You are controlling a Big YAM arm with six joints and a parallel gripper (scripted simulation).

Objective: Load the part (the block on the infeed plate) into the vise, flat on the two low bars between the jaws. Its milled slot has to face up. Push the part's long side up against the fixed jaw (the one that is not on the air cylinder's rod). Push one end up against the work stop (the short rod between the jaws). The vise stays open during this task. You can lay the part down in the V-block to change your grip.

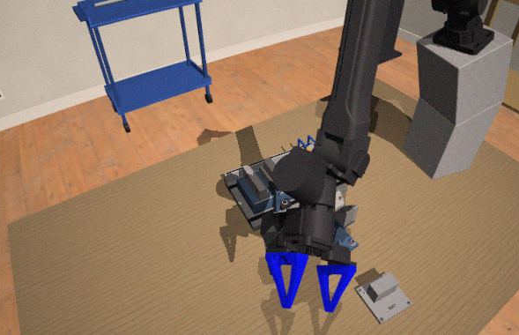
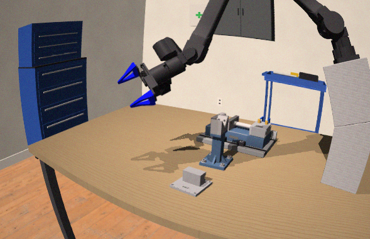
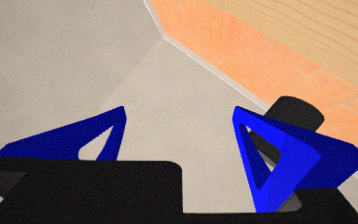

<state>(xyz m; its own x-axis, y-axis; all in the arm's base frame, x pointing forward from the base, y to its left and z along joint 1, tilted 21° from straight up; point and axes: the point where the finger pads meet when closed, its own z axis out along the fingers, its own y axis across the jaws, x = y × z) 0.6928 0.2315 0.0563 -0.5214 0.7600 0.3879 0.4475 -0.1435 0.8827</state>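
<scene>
Right now the part is 240 mm behind my hand and 220 mm below it. Also, from my hand: work stop rod: 340 mm to the right, 190 mm behind, 150 mm below; then fixed jaw: 390 mm to the right, 170 mm below, 160 mm behind; then infeed plate: 240 mm below, 230 mm behind, 10 mm to the left.
</scene>
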